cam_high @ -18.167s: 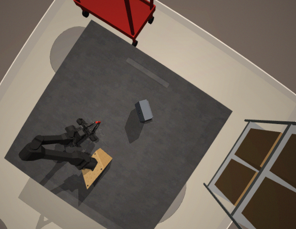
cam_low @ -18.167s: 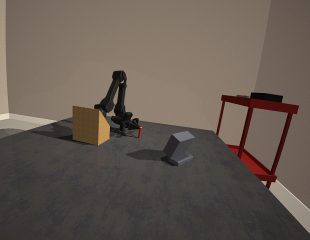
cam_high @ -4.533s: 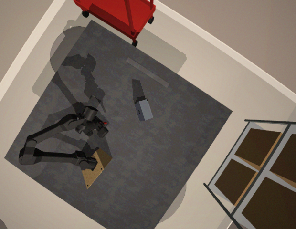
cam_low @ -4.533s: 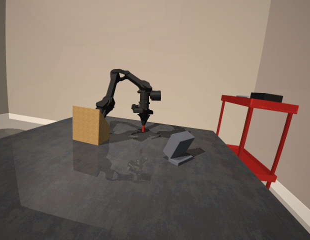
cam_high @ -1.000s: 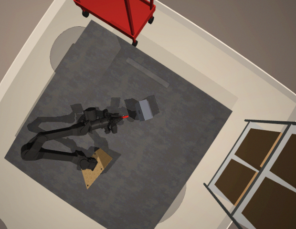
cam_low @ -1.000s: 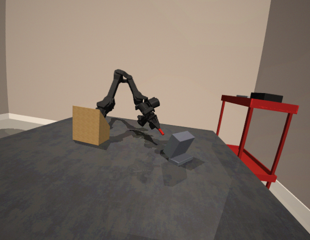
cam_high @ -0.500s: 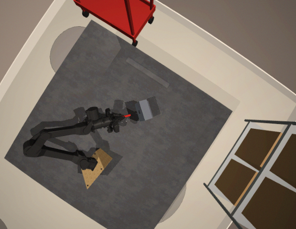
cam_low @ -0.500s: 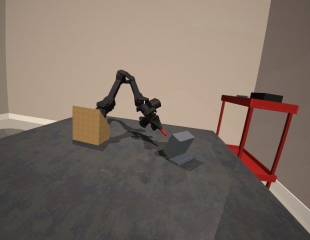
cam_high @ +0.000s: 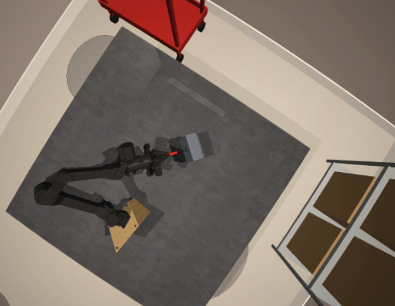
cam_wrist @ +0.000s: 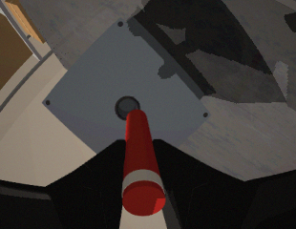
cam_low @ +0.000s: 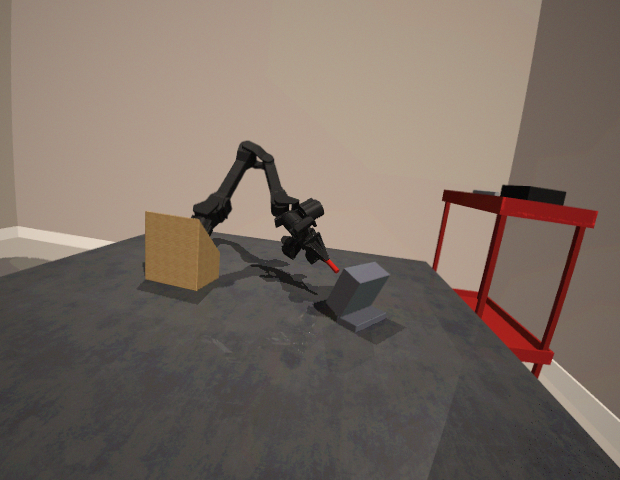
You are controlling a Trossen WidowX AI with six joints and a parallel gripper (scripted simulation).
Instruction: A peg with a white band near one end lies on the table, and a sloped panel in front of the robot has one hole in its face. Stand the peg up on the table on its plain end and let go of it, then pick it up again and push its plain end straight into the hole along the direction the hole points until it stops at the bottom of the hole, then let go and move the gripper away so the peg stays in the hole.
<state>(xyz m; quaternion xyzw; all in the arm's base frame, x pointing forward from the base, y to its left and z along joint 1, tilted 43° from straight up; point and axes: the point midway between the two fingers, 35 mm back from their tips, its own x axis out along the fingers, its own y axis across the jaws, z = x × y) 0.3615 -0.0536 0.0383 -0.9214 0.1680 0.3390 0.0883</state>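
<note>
The grey sloped panel is 8 cm to the right of my gripper tip, 8 cm ahead of it and 4 cm below it. From my gripper tip the other things lie so: red peg 1 cm to the left, 1 cm behind, 1 cm above.
</note>
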